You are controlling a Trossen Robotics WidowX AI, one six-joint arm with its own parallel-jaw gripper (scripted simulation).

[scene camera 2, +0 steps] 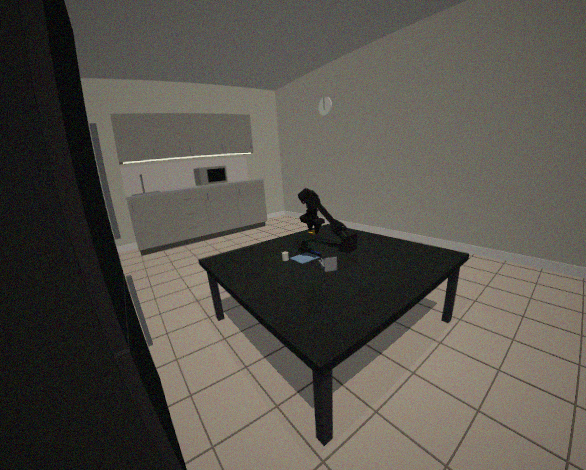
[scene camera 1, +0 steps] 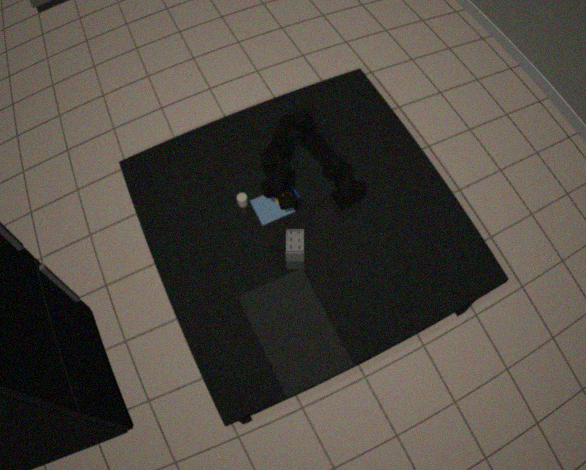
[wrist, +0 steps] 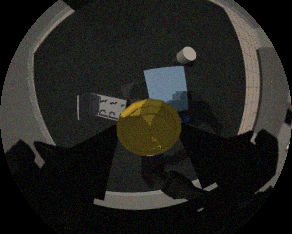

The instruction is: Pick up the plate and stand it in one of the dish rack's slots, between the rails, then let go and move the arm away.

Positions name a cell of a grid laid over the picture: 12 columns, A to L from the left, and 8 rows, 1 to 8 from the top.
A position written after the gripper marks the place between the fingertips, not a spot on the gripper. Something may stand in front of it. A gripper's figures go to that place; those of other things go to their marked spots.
Scene:
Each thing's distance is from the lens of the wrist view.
gripper (wrist: G5): 10 cm
yellow plate (wrist: G5): 8 cm
grey dish rack (wrist: E4): 28 cm
light blue mat (wrist: G3): 27 cm
The marked spots on the yellow plate and the grey dish rack are 21 cm apart.

